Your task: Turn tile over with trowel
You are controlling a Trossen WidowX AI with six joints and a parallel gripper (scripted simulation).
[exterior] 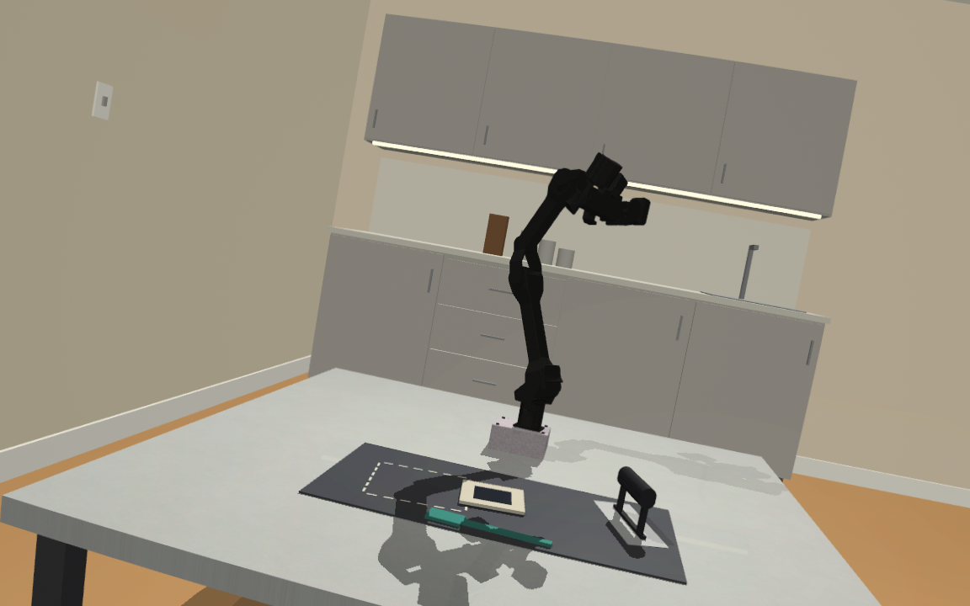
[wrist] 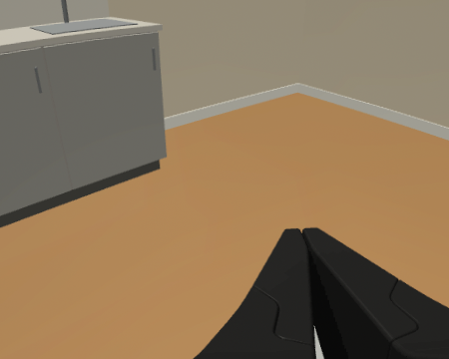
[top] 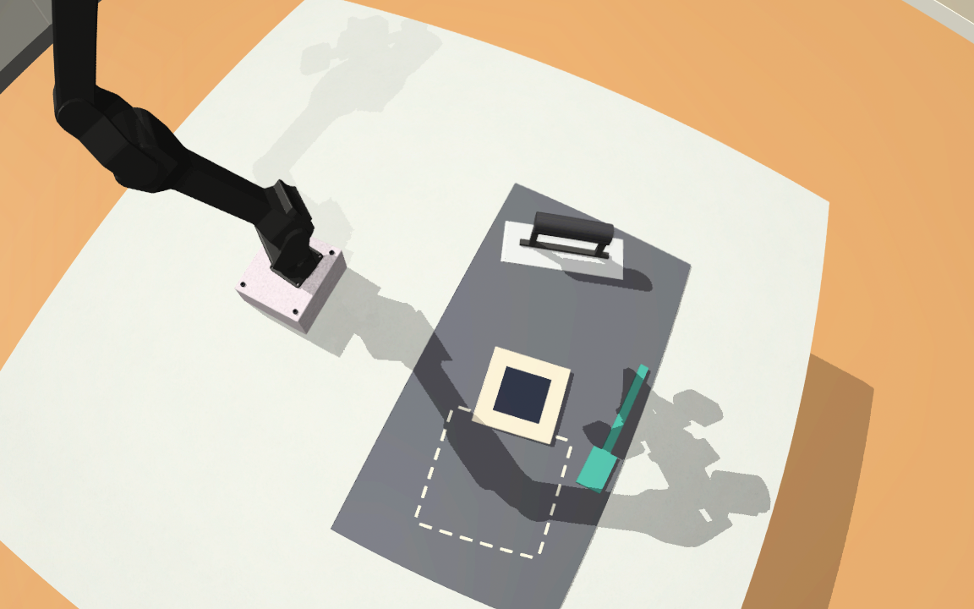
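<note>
The black-handled float lies 470 mm ahead of my gripper tip, 130 mm to the left of it and 540 mm below it. Round my gripper tip: cream tile 550 mm ahead, 110 mm to the right, 570 mm below; then teal long-handled tool 700 mm ahead, 100 mm to the right, 570 mm below; then dark mat 560 mm ahead, 90 mm to the right, 600 mm below.
</note>
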